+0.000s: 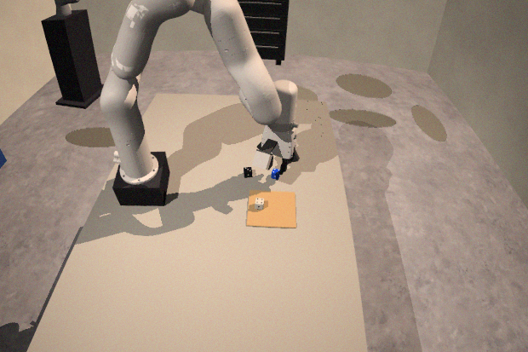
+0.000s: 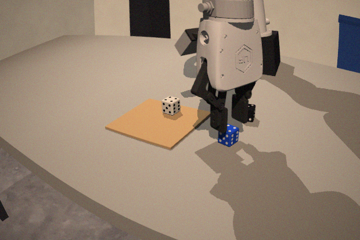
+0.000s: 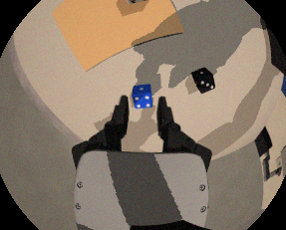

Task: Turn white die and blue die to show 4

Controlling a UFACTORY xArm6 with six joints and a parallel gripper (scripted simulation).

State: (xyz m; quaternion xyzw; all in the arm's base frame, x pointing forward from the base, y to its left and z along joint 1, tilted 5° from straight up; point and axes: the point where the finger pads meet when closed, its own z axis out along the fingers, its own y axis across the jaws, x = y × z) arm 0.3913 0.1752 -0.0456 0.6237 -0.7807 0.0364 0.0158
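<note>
Right now the blue die is 40 mm below my hand. The rest, counted from my hand: white die: 20 mm behind, 140 mm to the right, 30 mm below; then orange mat: 20 mm ahead, 140 mm to the right, 50 mm below; then black die: 90 mm behind, 20 mm to the right, 40 mm below.
</note>
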